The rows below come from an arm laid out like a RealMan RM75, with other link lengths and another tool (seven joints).
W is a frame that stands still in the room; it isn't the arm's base.
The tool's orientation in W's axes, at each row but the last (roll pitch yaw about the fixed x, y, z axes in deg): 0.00, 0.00, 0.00; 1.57, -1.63, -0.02; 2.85, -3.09, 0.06; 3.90, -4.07, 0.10; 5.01, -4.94, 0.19; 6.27, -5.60, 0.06; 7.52, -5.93, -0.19; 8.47, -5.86, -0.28
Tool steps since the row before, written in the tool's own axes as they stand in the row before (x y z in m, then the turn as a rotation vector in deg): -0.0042, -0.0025, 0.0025, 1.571, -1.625, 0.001; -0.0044, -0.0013, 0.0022, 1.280, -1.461, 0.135; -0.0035, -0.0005, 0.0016, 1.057, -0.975, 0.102; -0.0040, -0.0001, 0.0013, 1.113, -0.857, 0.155; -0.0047, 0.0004, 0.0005, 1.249, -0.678, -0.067; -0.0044, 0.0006, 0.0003, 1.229, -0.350, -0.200; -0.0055, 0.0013, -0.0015, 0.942, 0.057, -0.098; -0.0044, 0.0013, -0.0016, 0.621, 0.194, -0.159
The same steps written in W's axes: -0.0042, -0.0025, 0.0025, 1.571, -1.625, 0.001; -0.0045, -0.0014, 0.0020, 1.276, -1.465, 0.131; -0.0036, -0.0006, 0.0014, 1.054, -0.978, 0.110; -0.0041, -0.0002, 0.0010, 1.105, -0.864, 0.175; -0.0047, 0.0003, 0.0001, 1.257, -0.665, -0.018; -0.0044, 0.0006, -0.0001, 1.247, -0.325, -0.116; -0.0053, 0.0015, -0.0019, 0.946, 0.066, 0.008; -0.0042, 0.0015, -0.0018, 0.632, 0.212, -0.065
